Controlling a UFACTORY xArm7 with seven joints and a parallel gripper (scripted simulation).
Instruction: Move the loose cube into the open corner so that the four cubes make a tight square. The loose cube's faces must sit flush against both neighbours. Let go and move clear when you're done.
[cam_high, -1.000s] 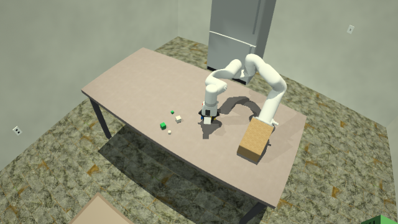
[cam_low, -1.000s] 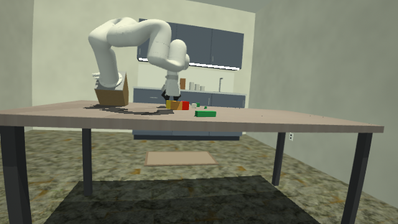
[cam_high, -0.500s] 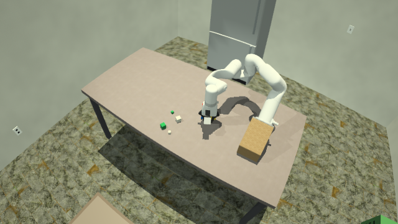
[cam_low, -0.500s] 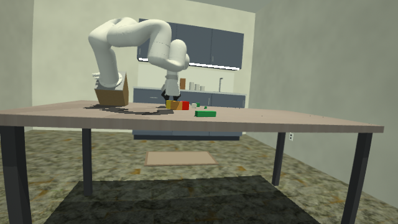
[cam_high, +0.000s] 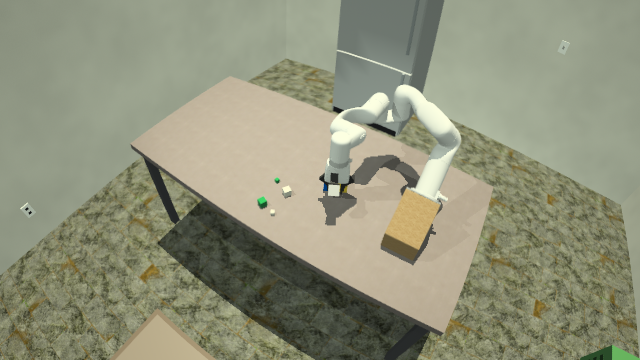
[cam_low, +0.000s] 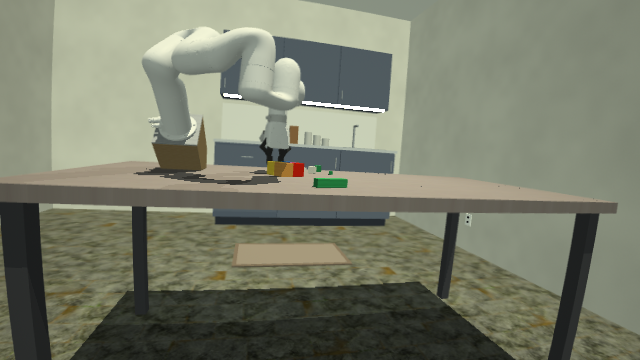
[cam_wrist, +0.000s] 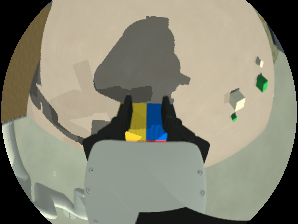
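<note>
My hand is 60 mm to the left of the yellow cube and 20 mm above it. From my hand the other things lie so: red cube (60 mm ahead, 80 mm to the right, 20 mm below); blue cube (40 mm ahead, 40 mm to the right, 20 mm below); orange cube (10 mm ahead, 100 mm to the right, 20 mm below).
</note>
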